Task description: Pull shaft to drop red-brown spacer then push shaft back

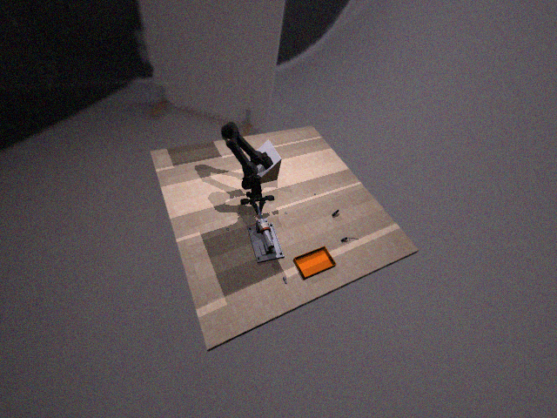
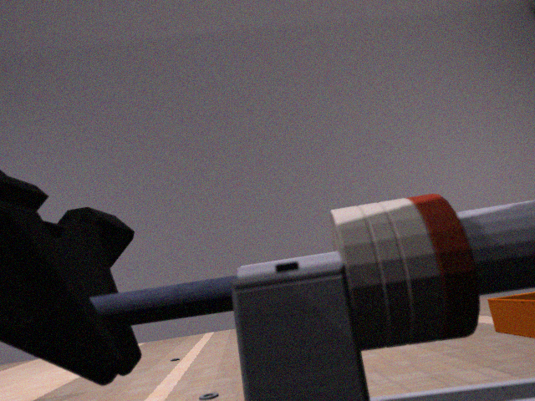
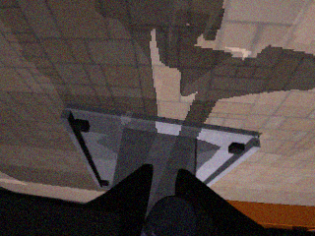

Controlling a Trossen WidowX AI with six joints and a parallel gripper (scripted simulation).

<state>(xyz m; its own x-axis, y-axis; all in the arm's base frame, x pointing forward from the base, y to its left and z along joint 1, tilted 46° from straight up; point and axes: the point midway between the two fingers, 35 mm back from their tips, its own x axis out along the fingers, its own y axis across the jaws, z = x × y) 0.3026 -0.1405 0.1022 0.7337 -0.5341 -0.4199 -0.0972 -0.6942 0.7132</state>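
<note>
Now: the blue-grey shaft 50 mm ahead of my gripper tip and 20 mm above it. The rest, counted from my gripper tip: orange tray 360 mm ahead, 190 mm to the left, 50 mm below; then red-brown spacer 130 mm ahead, 20 mm above, 10 mm to the right.
</note>
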